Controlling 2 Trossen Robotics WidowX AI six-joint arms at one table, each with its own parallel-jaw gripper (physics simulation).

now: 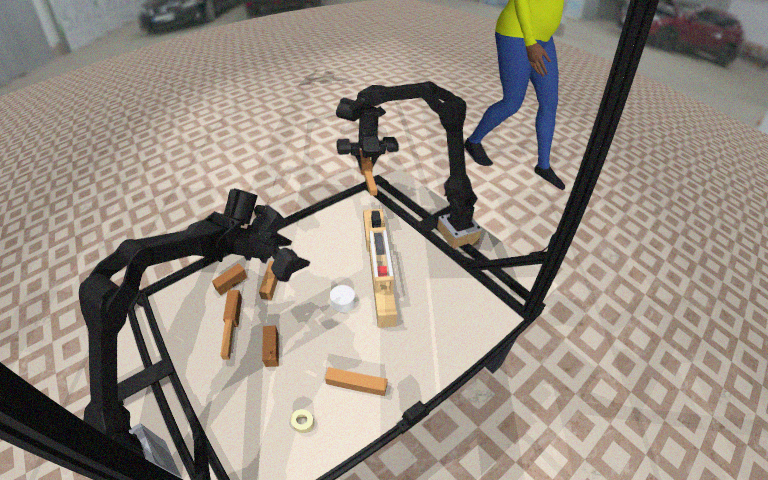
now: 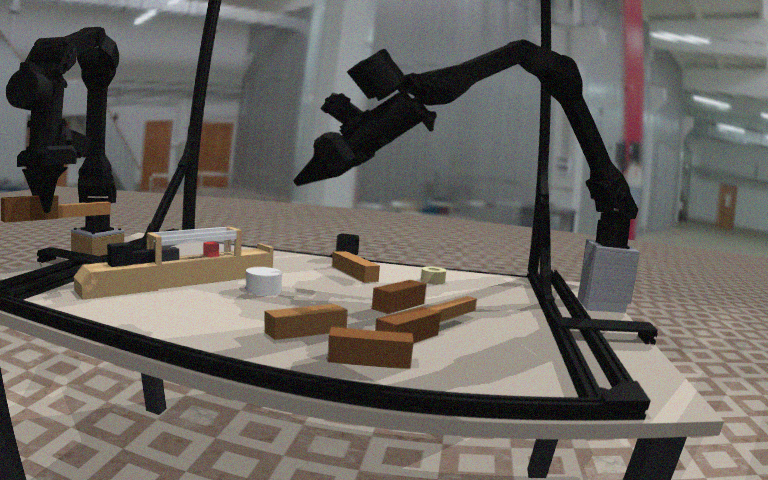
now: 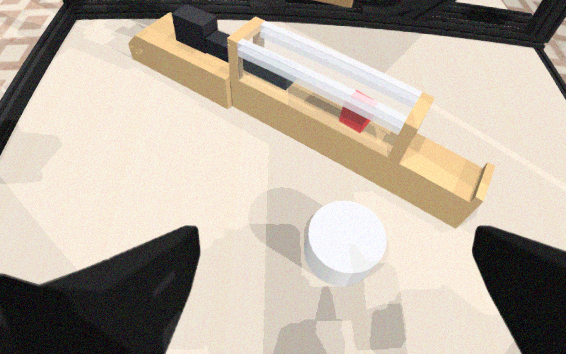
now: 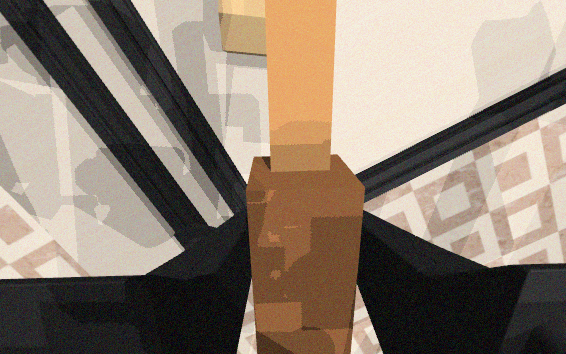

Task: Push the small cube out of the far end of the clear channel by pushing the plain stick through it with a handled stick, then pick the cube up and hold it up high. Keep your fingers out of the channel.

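The clear channel sits on a long wooden base [image 1: 385,305] [image 2: 201,271] [image 3: 317,140]. The small red cube [image 1: 382,270] [image 2: 211,249] [image 3: 354,117] lies inside the channel, near its end closer to the table's middle. The black plain stick [image 1: 378,240] [image 3: 260,70] lies in the other end, with its thick end outside the channel. My right gripper [image 1: 365,159] [image 4: 298,216] is shut on the brown handle of a handled stick [image 1: 369,173] [image 4: 300,88]. It holds the stick above the table's far corner, tip down, beyond the base's end [image 4: 243,31]. My left gripper [image 1: 295,252] [image 2: 311,143] is open and empty above the table's left side.
A white cylinder [image 1: 342,298] [image 2: 263,281] [image 3: 346,240] stands beside the base. Several brown blocks [image 1: 230,278] [image 1: 270,345], a second handled stick [image 1: 230,324] and an orange block [image 1: 355,381] lie at the left and front. A pale ring [image 1: 302,420] [image 2: 434,274] lies near the front. Black frame rails [image 1: 411,210] edge the table. A person [image 1: 525,71] walks behind.
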